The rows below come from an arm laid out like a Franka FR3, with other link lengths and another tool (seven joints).
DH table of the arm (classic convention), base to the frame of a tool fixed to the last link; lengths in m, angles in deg. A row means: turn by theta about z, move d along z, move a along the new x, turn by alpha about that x. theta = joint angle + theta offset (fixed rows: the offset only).
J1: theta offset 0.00; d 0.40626; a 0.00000; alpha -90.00
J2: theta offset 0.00; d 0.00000; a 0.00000; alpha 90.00
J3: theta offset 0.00; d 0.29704; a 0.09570; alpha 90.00
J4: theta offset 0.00; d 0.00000; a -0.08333; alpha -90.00
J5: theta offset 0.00; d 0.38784; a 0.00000; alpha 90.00
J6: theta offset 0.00; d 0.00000; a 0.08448; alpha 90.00
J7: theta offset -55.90; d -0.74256; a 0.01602; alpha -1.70
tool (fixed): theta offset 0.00; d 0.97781; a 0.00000; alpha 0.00
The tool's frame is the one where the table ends.
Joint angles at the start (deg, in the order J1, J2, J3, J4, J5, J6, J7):
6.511 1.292 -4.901 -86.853 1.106 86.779 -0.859
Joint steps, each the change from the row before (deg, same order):
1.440 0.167 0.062 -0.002 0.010 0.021 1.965
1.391 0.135 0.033 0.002 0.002 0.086 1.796
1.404 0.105 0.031 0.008 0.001 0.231 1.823
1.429 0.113 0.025 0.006 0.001 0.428 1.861
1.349 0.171 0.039 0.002 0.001 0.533 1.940
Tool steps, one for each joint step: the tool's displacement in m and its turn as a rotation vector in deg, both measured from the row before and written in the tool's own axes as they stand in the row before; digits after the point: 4 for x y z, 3 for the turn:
0.0124 -0.0079 0.0018 0.121 -0.145 0.462
0.0116 -0.0077 0.0012 0.030 -0.090 0.373
0.0118 -0.0077 0.0006 -0.114 0.021 0.391
0.0122 -0.0076 0.0003 -0.253 0.147 0.414
0.0118 -0.0071 0.0007 -0.277 0.185 0.561

